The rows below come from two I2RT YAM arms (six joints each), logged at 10 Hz.
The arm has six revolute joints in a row. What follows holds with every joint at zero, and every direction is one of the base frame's. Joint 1 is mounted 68.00 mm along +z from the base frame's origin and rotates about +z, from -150.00 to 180.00 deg. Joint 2 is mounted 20.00 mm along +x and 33.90 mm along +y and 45.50 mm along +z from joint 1 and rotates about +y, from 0.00 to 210.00 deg. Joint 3 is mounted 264.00 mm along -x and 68.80 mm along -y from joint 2 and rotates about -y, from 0.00 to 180.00 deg. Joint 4 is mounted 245.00 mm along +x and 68.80 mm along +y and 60.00 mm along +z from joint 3 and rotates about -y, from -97.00 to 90.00 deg. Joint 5 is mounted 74.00 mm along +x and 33.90 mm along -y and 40.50 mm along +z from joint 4 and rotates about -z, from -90.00 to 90.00 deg. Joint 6 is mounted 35.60 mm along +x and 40.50 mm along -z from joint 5 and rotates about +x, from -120.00 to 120.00 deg. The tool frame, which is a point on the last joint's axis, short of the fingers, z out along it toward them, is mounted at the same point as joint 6; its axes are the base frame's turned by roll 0.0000, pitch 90.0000 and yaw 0.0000 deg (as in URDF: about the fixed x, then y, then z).
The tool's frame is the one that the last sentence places.
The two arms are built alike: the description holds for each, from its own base.
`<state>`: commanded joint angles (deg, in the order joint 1, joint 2, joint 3, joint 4, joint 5, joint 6); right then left.
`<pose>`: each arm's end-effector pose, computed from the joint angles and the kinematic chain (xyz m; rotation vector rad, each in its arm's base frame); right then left.
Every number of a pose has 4 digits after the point. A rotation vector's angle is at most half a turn.
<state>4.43 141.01 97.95 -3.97 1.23 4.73 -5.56 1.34 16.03 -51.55 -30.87 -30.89</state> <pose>0.5184 0.0394 0.0760 0.0164 2.3919 0.0496 0.0630 0.0122 0.1771 -0.7432 1.9850 0.2222</pose>
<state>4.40 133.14 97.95 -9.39 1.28 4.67 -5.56 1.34 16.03 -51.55 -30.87 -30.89</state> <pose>0.5119 0.0386 0.1371 0.0165 2.3491 0.0516 0.0630 0.0122 0.1771 -0.7432 1.9850 0.2222</pose>
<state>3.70 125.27 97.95 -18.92 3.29 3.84 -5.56 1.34 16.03 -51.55 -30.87 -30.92</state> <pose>0.4925 0.0298 0.1908 0.0303 2.3759 -0.0053 0.0630 0.0122 0.1771 -0.7437 1.9848 0.2219</pose>
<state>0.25 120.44 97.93 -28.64 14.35 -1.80 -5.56 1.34 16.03 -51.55 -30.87 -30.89</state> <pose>0.4711 -0.0068 0.2183 0.0649 2.4508 -0.3200 0.0630 0.0122 0.1771 -0.7432 1.9850 0.2222</pose>
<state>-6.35 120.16 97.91 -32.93 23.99 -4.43 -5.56 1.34 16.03 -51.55 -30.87 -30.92</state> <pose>0.4585 -0.0656 0.2171 0.2094 2.5086 -0.6053 0.0630 0.0122 0.1771 -0.7437 1.9848 0.2219</pose>
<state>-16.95 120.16 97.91 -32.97 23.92 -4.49 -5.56 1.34 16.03 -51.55 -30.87 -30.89</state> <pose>0.4386 -0.1488 0.2170 0.4434 2.5079 -0.6769 0.0630 0.0122 0.1771 -0.7432 1.9850 0.2222</pose>
